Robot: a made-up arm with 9 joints. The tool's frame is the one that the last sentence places.
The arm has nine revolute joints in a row. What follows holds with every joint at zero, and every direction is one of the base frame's.
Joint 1 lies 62 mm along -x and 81.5 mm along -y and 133.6 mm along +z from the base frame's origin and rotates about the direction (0.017, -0.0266, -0.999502), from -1.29 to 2.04 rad.
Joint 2 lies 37.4 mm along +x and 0.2 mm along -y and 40.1 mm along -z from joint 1 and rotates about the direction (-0.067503, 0.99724, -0.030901), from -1.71 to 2.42 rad.
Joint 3 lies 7.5 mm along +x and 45.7 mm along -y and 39.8 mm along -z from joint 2 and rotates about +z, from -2.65 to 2.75 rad.
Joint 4 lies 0.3 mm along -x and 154.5 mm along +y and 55.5 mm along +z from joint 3 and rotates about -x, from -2.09 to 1.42 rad.
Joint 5 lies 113.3 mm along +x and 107.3 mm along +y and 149.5 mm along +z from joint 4 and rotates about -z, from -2.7 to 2.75 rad.
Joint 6 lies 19.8 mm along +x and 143.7 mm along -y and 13 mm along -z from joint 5 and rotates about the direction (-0.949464, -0.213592, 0.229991), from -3.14 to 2.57 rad.
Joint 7 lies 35.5 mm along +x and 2.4 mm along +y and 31.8 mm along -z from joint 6 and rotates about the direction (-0.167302, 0.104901, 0.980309), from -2.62 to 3.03 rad.
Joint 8 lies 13.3 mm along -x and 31.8 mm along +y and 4.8 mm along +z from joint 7 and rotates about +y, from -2.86 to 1.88 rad.
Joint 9 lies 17.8 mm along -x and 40.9 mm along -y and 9.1 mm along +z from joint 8 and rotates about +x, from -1.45 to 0.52 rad.
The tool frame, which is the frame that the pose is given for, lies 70.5 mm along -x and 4.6 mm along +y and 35.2 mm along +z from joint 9; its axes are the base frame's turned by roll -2.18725, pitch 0.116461 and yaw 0.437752 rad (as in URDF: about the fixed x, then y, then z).
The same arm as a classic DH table. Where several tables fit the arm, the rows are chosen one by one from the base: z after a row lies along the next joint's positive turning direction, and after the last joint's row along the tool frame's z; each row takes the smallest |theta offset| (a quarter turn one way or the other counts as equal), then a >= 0, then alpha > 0; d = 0 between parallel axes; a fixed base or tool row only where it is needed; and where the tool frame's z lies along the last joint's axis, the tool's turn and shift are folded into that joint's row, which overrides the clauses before.
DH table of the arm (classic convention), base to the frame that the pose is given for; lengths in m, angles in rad. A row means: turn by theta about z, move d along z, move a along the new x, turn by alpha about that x. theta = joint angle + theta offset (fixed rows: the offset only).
base (fixed): a -0.0961; alpha 3.11; d 1.2508; theta offset 0.5687
joint 1: a 0.0367; alpha 1.5676; d 1.1585; theta offset 0.5008
joint 2: a 0.0044; alpha 1.6017; d -0.0477; theta offset 0.0152
joint 3: a 0.1545; alpha -1.5708; d 0.0143; theta offset 1.5032
joint 4: a 0.1073; alpha -1.5708; d -0.113; theta offset 0
joint 5: a -0.1445; alpha 1.8029; d -0.1336; theta offset -0.2213
joint 6: a -0.002; alpha 1.2005; d -0.0199; theta offset 0.1497
joint 7: a 0.0123; alpha 1.4657; d -0.0181; theta offset 1.296
joint 8: a -0.0091; alpha 1.5708; d -0.0098; theta offset -1.4018
joint 9: a -0.0303; alpha -1.9897; d -0.0966; theta offset -0.6797
tool (fixed): a 0; alpha 0; d -0.0203; theta offset -1.746
Joint limits (rad, base to tool): -1.29..2.04 -1.71..2.42 -2.65..2.75 -2.09..1.42 -2.7..2.75 -3.14..2.57 -2.62..3.03 -2.86..1.88 -1.45..0.52

